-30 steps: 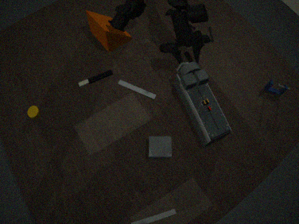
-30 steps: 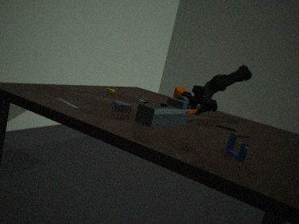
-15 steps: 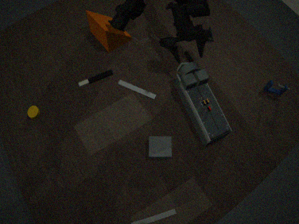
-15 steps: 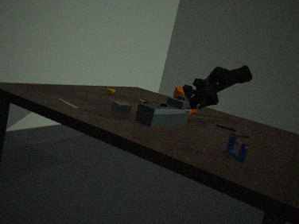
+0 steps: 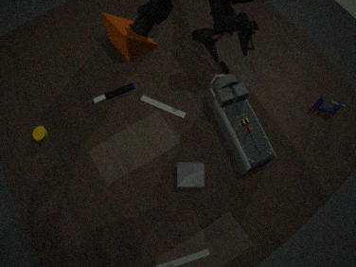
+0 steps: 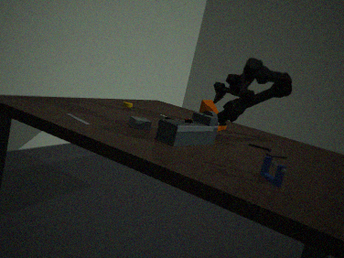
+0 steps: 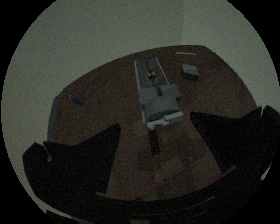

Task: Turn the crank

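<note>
Right now the red pointer is 180 mm ahead of my gripper tip, 80 mm below it and 60 mm to the right of it. Also, from my gripper tip: grey block 250 mm to the right, 190 mm ahead, 140 mm below; yellow disc 600 mm to the right, 160 mm behind, 150 mm below; black-and-white marker 330 mm to the right, 160 mm behind, 150 mm below.
</note>
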